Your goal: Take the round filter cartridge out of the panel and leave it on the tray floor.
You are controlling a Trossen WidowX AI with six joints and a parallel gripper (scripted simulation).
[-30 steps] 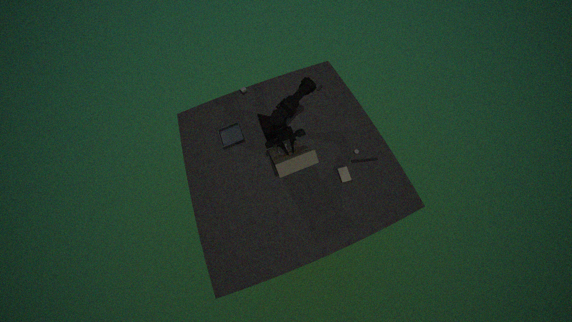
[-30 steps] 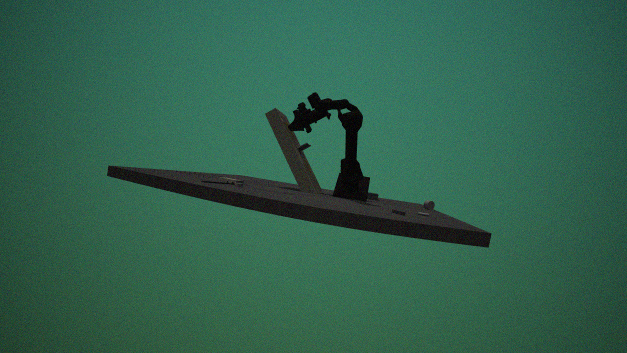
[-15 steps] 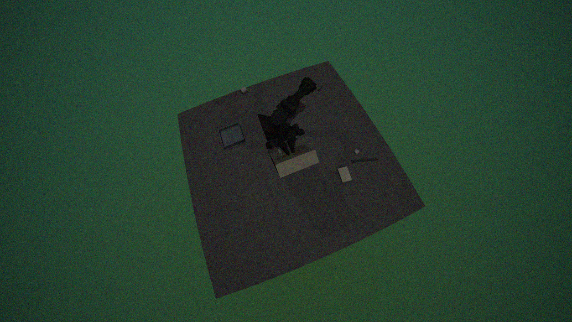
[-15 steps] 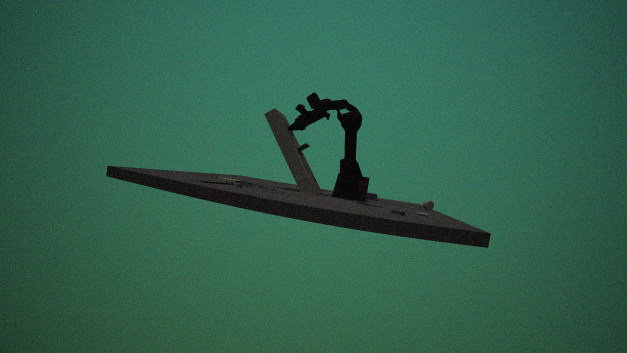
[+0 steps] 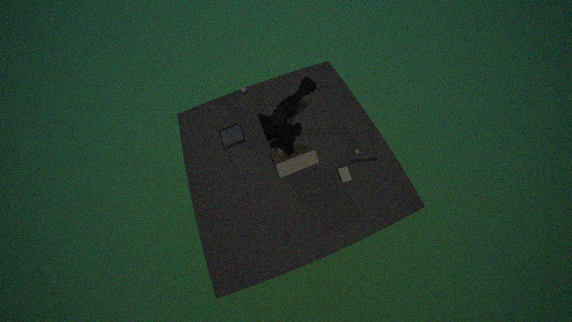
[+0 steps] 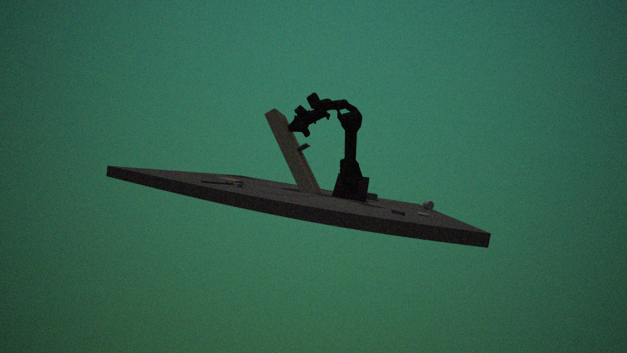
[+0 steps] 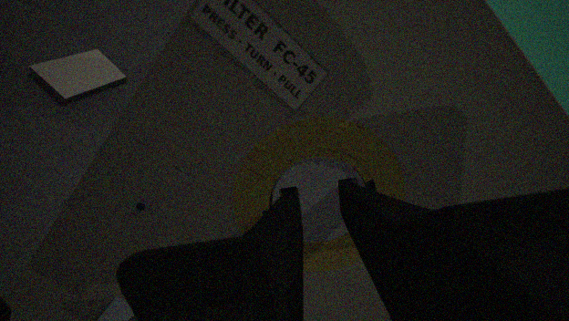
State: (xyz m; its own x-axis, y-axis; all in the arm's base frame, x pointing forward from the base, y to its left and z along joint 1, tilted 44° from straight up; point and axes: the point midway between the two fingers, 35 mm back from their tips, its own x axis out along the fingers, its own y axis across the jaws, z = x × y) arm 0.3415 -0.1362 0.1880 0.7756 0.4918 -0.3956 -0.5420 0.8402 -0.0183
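My gripper tip is now 380 mm past the blue-grey tray, 320 mm to the left of it and 270 mm above it. Also, from my gripper tip: round white filter cartridge 10 mm ahead, 10 mm below.
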